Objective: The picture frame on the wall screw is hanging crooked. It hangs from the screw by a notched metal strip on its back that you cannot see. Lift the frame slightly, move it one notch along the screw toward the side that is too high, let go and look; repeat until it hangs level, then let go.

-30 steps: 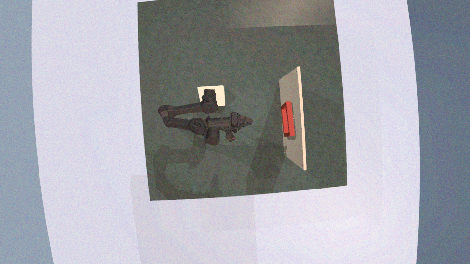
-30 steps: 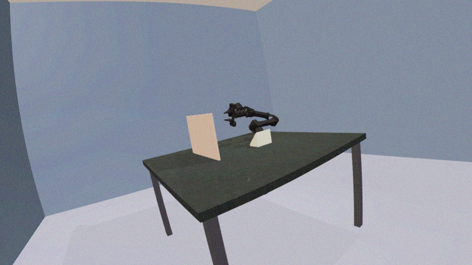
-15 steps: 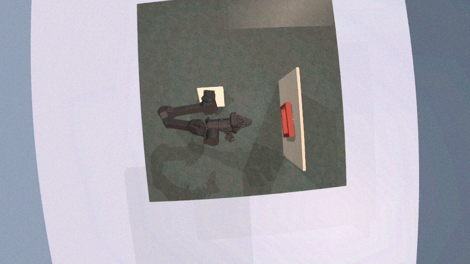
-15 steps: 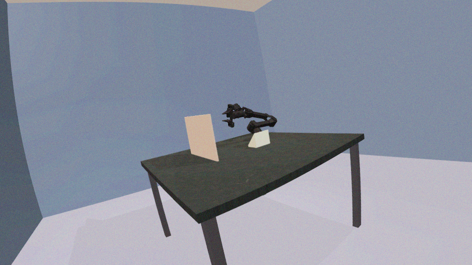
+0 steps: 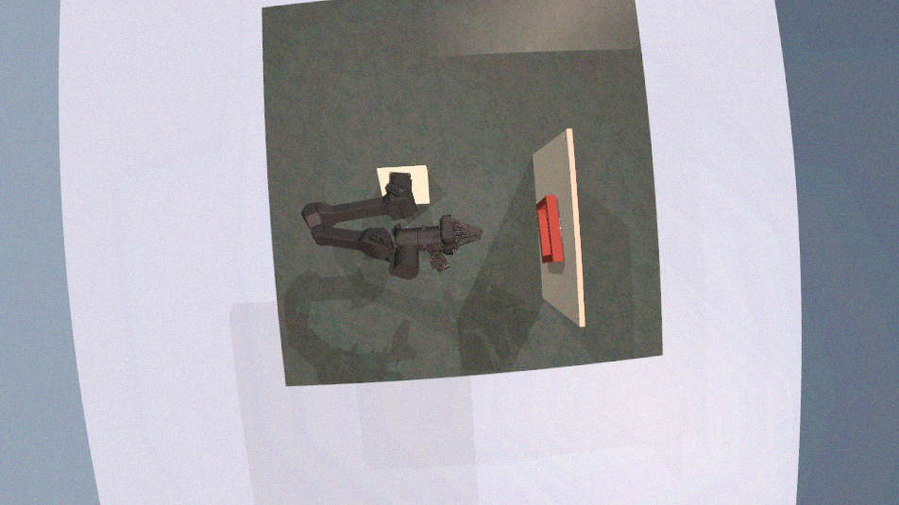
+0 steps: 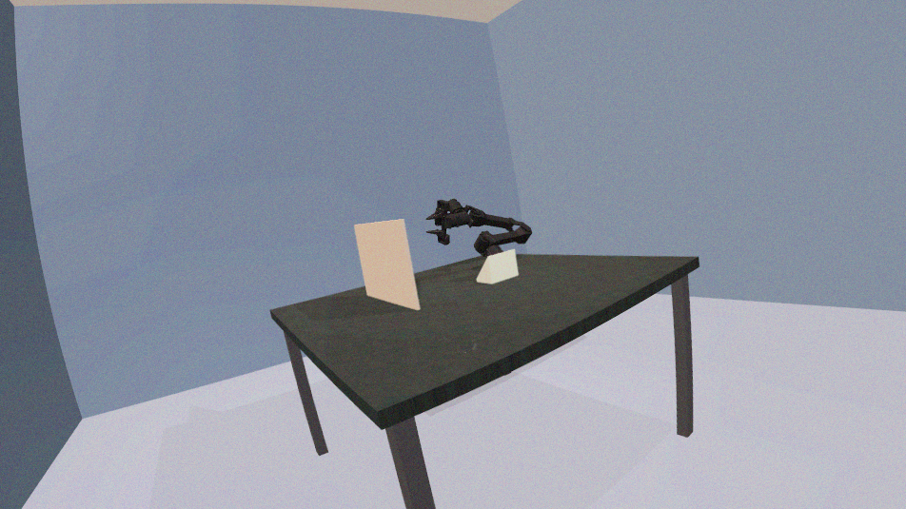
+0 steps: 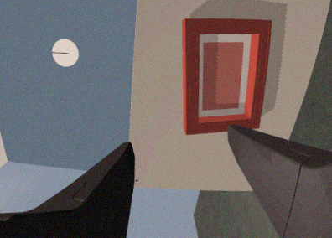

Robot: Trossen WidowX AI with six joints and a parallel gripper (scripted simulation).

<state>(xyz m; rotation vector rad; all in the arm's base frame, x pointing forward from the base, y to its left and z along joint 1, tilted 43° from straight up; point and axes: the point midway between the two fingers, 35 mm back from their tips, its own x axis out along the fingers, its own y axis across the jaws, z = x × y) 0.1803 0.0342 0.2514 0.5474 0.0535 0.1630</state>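
The picture frame is 200 mm ahead of my gripper tip, 90 mm below it and 20 mm to the left of it. The rest, counted from my gripper tip: beige wall panel 210 mm ahead, 110 mm below, 30 mm to the left.
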